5 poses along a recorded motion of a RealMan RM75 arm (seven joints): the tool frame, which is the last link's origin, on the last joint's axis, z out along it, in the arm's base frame.
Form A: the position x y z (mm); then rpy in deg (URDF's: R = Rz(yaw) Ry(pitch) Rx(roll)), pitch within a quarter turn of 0, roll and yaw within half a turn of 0.
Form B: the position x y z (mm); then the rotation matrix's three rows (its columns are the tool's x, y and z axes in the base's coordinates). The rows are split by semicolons. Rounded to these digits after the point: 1 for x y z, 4 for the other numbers.
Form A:
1: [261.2, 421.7, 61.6, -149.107, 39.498, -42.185]
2: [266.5, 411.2, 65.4, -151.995, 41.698, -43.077]
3: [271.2, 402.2, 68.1, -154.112, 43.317, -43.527]
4: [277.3, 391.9, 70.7, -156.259, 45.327, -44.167]
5: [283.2, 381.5, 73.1, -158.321, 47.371, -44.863]
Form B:
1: 261.2, 421.7, 61.6; 0.5718, -0.8182, -0.0597; -0.5182, -0.4166, 0.7470; -0.6361, -0.3962, -0.6622
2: 266.5, 411.2, 65.4; 0.5454, -0.8312, -0.1083; -0.5100, -0.4316, 0.7441; -0.6652, -0.3506, -0.6592
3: 271.2, 402.2, 68.1; 0.5275, -0.8368, -0.1468; -0.5011, -0.4460, 0.7416; -0.6860, -0.3177, -0.6546
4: 277.3, 391.9, 70.7; 0.5043, -0.8432, -0.1864; -0.4899, -0.4571, 0.7423; -0.7111, -0.2831, -0.6436
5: 283.2, 381.5, 73.1; 0.4800, -0.8482, -0.2240; -0.4777, -0.4669, 0.7441; -0.7358, -0.2502, -0.6293
